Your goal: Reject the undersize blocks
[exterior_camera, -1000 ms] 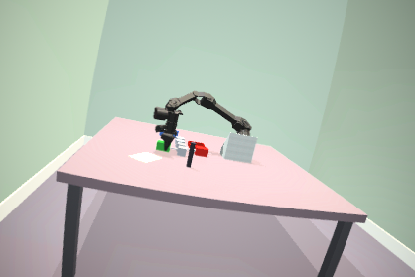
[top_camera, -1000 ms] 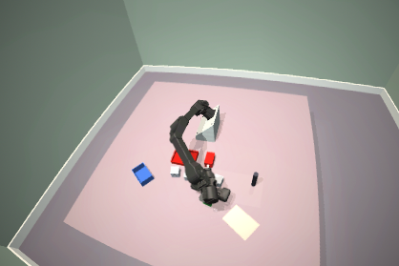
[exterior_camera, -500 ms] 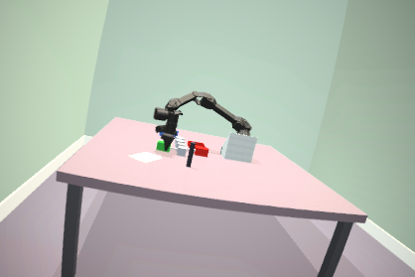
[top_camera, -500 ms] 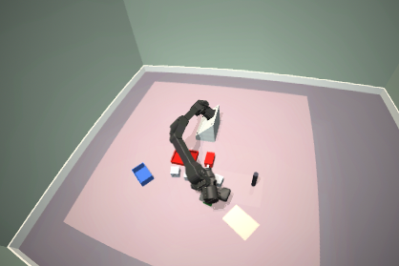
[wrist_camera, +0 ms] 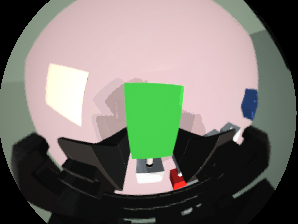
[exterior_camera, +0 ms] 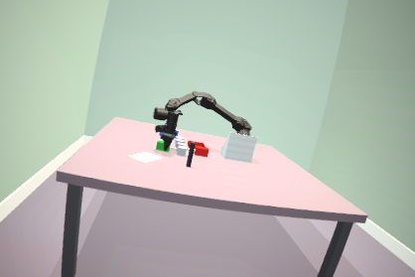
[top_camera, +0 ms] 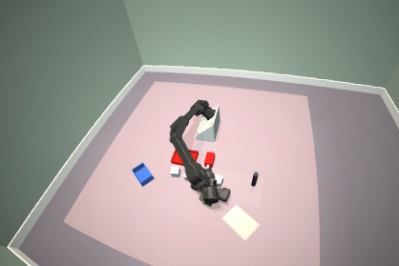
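Right now my gripper tip is 10 mm past the green GO gauge and 20 mm below it. Round my gripper tip: blue tray 20 mm behind, 410 mm to the right; then small red piece 180 mm behind, 60 mm to the right, 10 mm above; then cream sheet 100 mm ahead, 170 mm to the left, 10 mm below.
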